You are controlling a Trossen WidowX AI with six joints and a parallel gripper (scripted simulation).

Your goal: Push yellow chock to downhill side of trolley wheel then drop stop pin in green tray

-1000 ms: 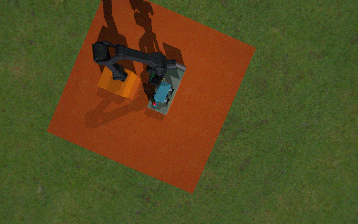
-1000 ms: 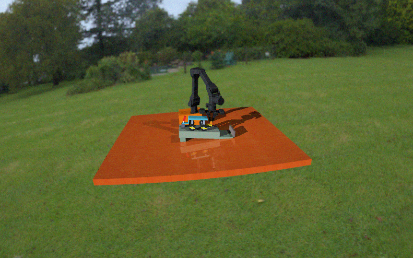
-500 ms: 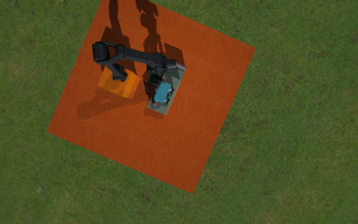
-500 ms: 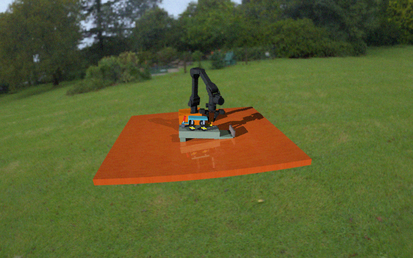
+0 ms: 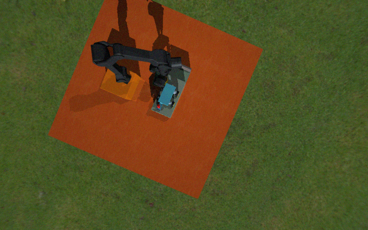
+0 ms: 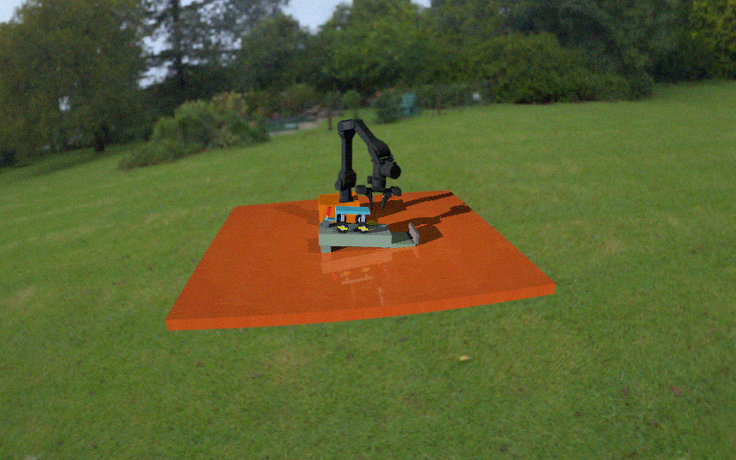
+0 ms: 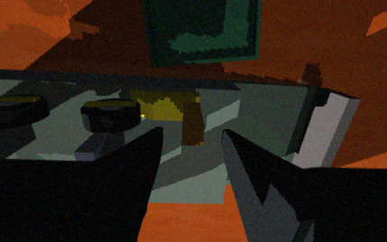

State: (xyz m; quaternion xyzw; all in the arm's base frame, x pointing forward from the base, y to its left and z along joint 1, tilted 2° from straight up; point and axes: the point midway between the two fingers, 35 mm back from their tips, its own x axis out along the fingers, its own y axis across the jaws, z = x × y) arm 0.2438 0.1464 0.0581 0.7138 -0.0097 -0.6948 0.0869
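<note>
My gripper tip is 4 cm above the yellow chock and 3 cm to the left of it. From my gripper tip the other things lie so: blue trolley (10 cm to the right, 7 cm ahead, 1 cm below); grey ramp (10 cm to the right, 8 cm below, 7 cm ahead); green tray (13 cm below, 7 cm behind, 1 cm to the right).
</note>
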